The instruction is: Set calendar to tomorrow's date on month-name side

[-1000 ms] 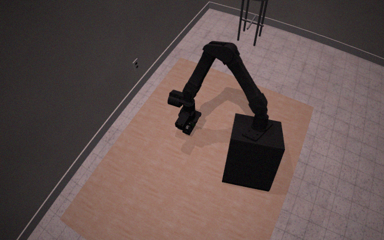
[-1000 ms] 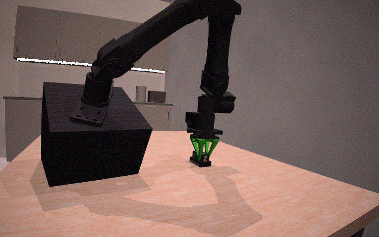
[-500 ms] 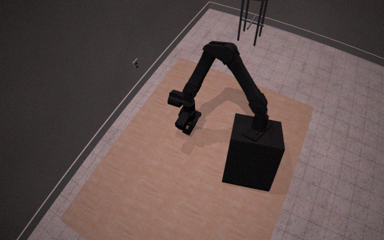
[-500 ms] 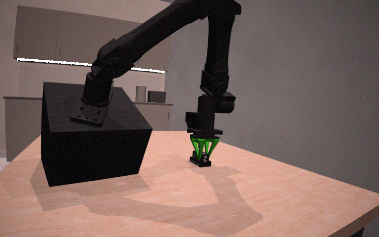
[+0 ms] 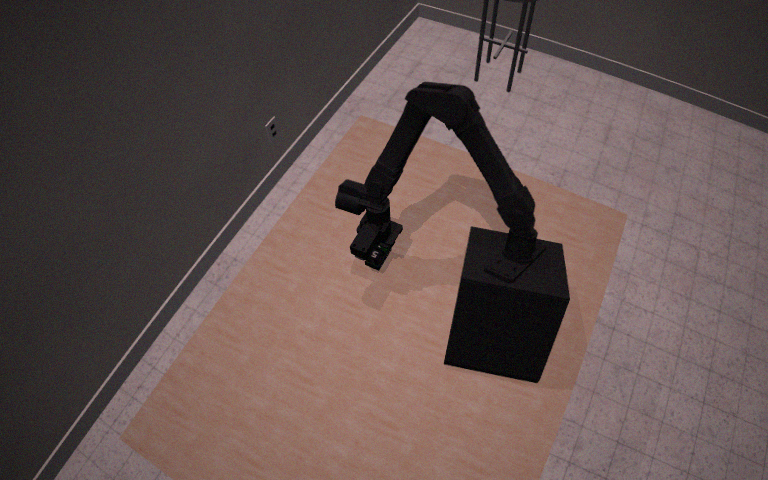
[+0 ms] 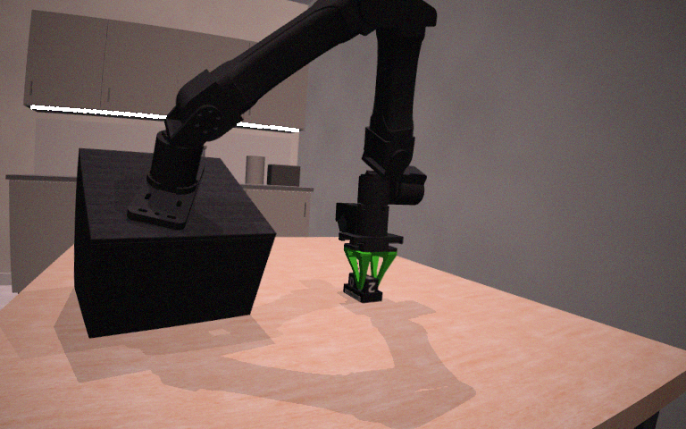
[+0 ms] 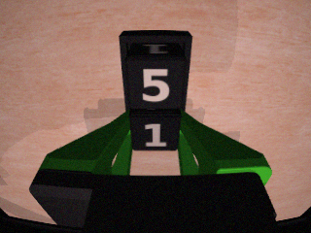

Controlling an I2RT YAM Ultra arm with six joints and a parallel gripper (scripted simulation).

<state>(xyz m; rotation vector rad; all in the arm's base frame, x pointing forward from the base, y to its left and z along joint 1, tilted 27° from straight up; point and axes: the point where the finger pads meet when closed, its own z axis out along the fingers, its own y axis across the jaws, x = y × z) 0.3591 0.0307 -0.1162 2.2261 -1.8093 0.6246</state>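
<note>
The black cube lies right at my hand. Round my hand: black tray 20 mm to the left, 20 mm below.
</note>
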